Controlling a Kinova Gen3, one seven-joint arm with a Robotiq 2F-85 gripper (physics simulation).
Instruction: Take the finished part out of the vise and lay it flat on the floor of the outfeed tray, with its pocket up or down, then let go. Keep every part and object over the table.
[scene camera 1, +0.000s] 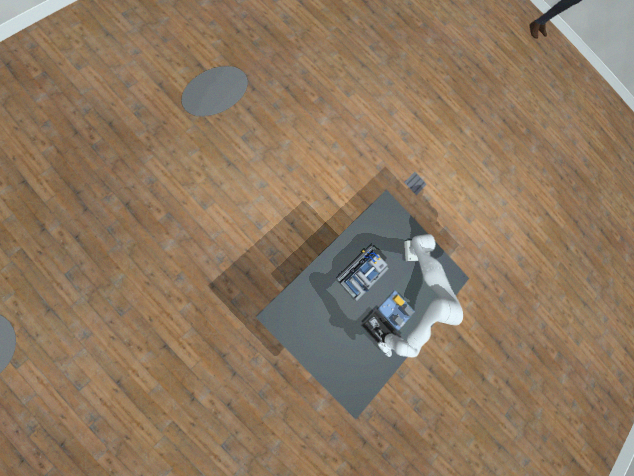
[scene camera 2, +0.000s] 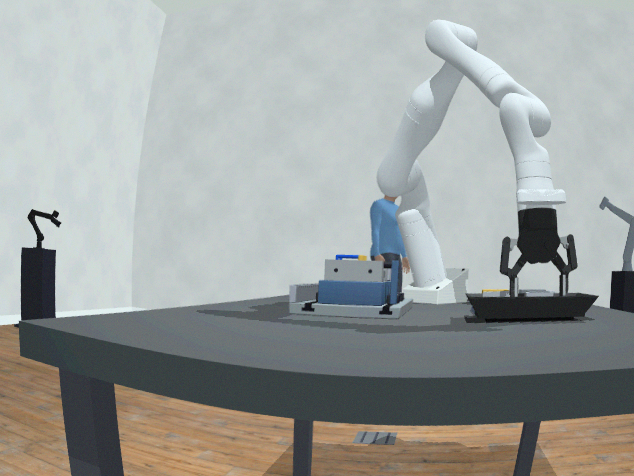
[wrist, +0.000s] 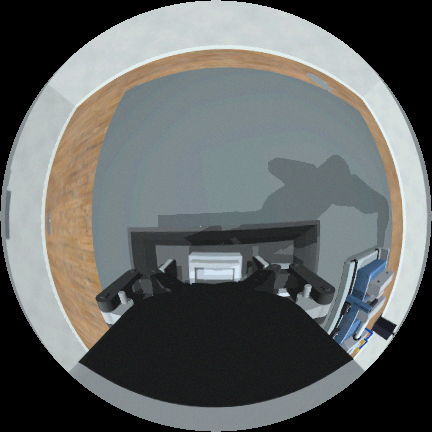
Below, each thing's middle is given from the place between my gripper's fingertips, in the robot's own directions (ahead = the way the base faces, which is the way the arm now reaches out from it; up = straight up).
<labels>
My gripper is now 27 cm past the vise (scene camera 2: 329, 292) and 28 cm to the left of it.
</labels>
